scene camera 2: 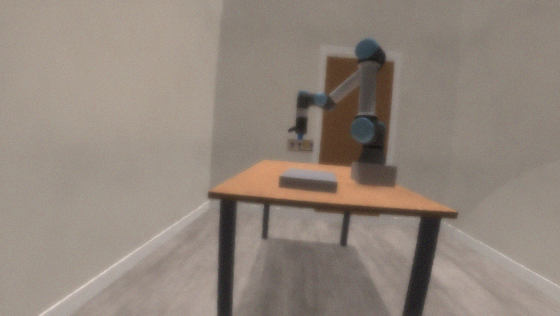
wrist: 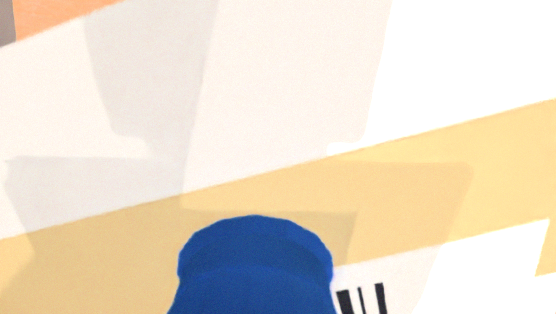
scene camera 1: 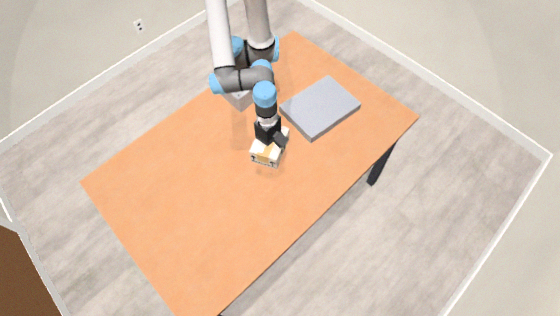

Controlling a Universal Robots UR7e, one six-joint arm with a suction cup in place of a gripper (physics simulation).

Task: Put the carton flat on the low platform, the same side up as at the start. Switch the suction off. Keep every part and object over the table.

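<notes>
A white carton with a tan tape band hangs level from my suction gripper, well above the table. The blue cup sits on the carton's top face, beside a barcode in the wrist view; in scene camera 1 the cup is hidden behind the black tool body. The arrows on the carton's side look upright. The low platform is a flat grey slab on the table, to the right of and behind the carton in scene camera 1. The carton and the platform are apart.
The orange table has its edges in view on all sides in scene camera 1. The arm's grey base block stands on the table, right of the platform in scene camera 2. The arm reaches over the table from its back edge.
</notes>
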